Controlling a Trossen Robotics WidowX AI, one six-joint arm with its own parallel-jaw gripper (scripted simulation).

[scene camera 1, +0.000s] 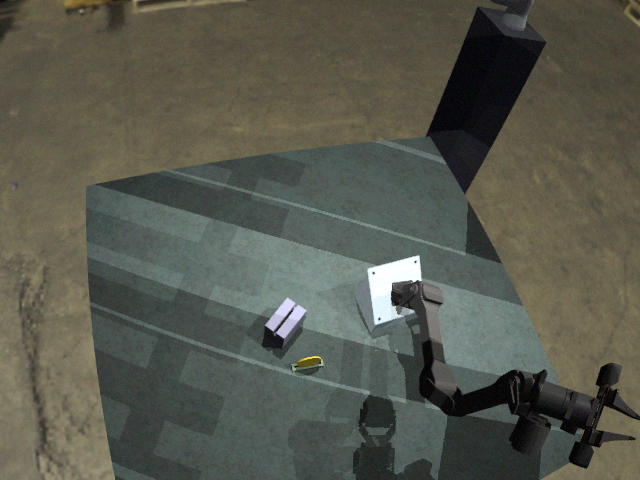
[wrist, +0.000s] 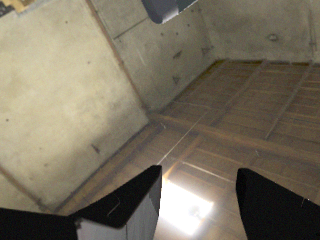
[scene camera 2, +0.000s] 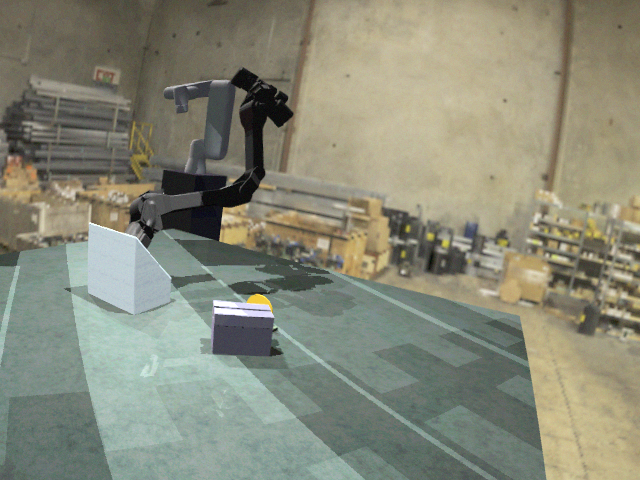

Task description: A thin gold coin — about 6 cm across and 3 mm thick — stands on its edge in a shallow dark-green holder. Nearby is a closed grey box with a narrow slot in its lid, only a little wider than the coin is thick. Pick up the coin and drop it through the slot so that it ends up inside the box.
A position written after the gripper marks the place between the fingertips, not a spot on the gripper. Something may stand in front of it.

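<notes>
The gripper [scene camera 2: 256, 84] is visible in the scene, and from the wrist, too, there is a view of the gripper [wrist: 199, 176].
</notes>
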